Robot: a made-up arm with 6 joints. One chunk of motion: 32 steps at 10 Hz.
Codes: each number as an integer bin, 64 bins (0 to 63) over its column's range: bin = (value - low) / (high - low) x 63, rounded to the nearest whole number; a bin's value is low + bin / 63 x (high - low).
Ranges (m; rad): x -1..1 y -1..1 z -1..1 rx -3.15..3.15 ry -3.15..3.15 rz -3.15..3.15
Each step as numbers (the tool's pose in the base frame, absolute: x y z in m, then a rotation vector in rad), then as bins.
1 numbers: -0.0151 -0.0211 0.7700 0.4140 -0.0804 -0.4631
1 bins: 31 31 56 36 31 27
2 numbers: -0.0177 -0.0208 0.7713 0.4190 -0.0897 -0.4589
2 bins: 31 31 56 36 31 27
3 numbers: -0.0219 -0.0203 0.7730 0.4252 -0.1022 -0.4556
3 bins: 31 31 56 36 30 27
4 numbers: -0.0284 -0.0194 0.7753 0.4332 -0.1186 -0.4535
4 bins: 31 31 56 36 30 27
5 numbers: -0.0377 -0.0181 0.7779 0.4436 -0.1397 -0.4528
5 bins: 30 31 56 36 30 27
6 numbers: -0.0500 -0.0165 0.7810 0.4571 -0.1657 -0.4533
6 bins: 30 31 56 36 30 27
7 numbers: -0.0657 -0.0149 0.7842 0.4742 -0.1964 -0.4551
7 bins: 29 31 56 36 30 27
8 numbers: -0.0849 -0.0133 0.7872 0.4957 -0.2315 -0.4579
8 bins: 29 31 56 36 29 27
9 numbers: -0.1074 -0.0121 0.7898 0.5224 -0.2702 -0.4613
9 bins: 28 31 56 37 29 27
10 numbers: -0.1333 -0.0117 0.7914 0.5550 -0.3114 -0.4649
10 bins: 27 31 56 37 28 27
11 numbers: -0.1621 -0.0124 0.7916 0.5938 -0.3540 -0.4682
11 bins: 26 31 56 37 28 27
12 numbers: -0.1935 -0.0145 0.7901 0.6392 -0.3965 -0.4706
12 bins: 25 31 56 38 28 27
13 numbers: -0.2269 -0.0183 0.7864 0.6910 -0.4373 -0.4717
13 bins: 24 31 56 38 27 27
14 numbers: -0.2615 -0.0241 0.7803 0.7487 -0.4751 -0.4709
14 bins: 23 31 56 39 27 27
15 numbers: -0.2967 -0.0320 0.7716 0.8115 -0.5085 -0.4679
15 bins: 22 30 56 40 26 27
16 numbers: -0.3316 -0.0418 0.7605 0.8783 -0.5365 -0.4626
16 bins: 21 30 55 40 26 27
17 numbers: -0.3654 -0.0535 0.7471 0.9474 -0.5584 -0.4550
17 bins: 20 30 55 41 26 27
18 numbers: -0.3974 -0.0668 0.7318 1.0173 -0.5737 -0.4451
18 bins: 19 29 55 42 26 27
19 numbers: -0.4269 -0.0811 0.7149 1.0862 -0.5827 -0.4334
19 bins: 18 29 54 42 26 27
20 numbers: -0.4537 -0.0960 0.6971 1.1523 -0.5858 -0.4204
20 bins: 17 28 53 43 26 27
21 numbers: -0.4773 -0.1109 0.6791 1.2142 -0.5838 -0.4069
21 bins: 16 28 53 44 26 27
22 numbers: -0.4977 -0.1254 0.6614 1.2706 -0.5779 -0.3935
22 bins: 16 28 52 44 26 28
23 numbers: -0.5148 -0.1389 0.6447 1.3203 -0.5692 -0.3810
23 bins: 15 27 52 45 26 28
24 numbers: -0.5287 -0.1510 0.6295 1.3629 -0.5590 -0.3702
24 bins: 15 27 51 45 26 28
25 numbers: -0.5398 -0.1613 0.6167 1.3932 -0.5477 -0.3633
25 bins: 14 26 51 45 26 28
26 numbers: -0.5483 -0.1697 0.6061 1.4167 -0.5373 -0.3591
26 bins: 14 26 51 46 26 28
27 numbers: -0.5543 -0.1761 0.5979 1.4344 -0.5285 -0.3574
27 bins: 14 26 50 46 26 28
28 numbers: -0.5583 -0.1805 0.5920 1.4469 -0.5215 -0.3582
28 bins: 14 26 50 46 26 28
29 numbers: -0.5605 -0.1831 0.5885 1.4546 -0.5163 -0.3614
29 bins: 14 26 50 46 26 28
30 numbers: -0.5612 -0.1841 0.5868 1.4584 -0.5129 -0.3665
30 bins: 14 26 50 46 26 28
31 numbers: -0.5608 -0.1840 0.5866 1.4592 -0.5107 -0.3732
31 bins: 14 26 50 46 26 28
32 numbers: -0.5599 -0.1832 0.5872 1.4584 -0.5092 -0.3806
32 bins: 14 26 50 46 26 28
